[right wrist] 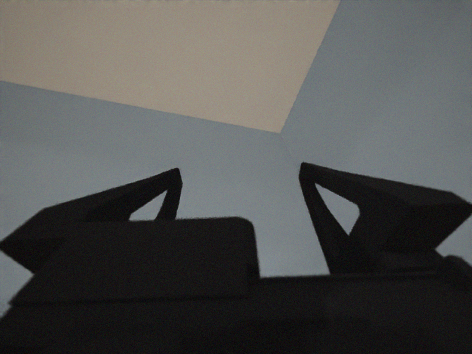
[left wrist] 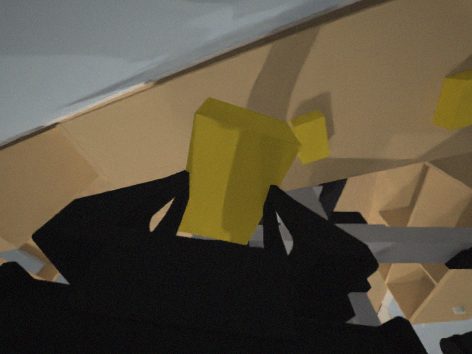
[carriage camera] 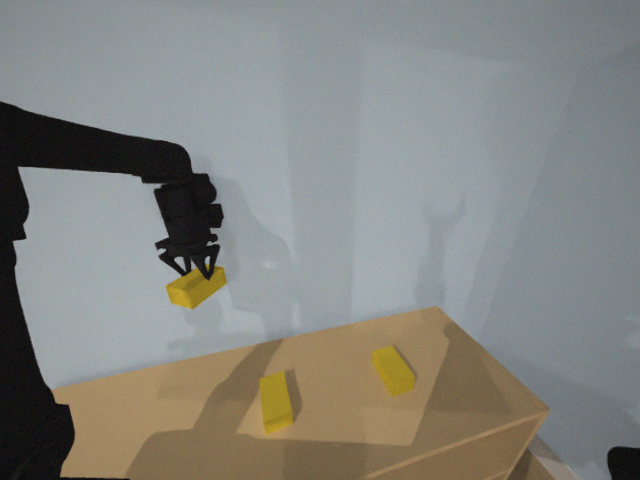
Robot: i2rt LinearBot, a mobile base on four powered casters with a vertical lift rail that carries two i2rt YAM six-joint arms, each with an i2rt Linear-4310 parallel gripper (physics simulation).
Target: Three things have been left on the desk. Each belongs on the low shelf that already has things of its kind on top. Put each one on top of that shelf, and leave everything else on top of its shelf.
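Frame: origin at the left arm's base, x ahead, y left, z up, level; metres.
Where they show: left gripper, fingertip midpoint: (left wrist: 229,182) (carriage camera: 199,278); right gripper, fingertip midpoint: (right wrist: 239,172).
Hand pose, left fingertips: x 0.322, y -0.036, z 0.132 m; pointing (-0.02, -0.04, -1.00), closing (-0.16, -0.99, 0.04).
Note:
Each offset is from my left fingertips to the top centre of the thing. "*": to the spot under its first point. Level surfaces: height alone.
My left gripper (carriage camera: 197,276) (left wrist: 229,182) is shut on a yellow block @[0.012 m up, 0.005 m back, 0.001 m left] (carriage camera: 192,290) (left wrist: 227,175) and holds it in the air, above and to the left of the two blocks on the wooden shelf @[0.308 m down] (carriage camera: 330,356) (left wrist: 360,55). One yellow block @[0.263 m down, 0.087 m back, 0.168 m right] (carriage camera: 275,401) (left wrist: 311,137) lies near the middle of the shelf top. Another yellow block @[0.263 m down, 0.002 m ahead, 0.466 m right] (carriage camera: 392,369) (left wrist: 455,102) lies to its right, nearer the shelf's right end. My right gripper (right wrist: 239,172) is open and empty, pointing at the wall and ceiling. The desk cannot be made out in these views.
A pale wall (carriage camera: 320,155) rises directly behind the shelf. The shelf's right front corner @[* 0.308 m down, 0.067 m back, 0.802 m right] (carriage camera: 545,410) juts toward the lower right. In the left wrist view, a wooden unit with compartments (left wrist: 440,200) stands at the right, and a grey beam (left wrist: 415,245) crosses in front of it.

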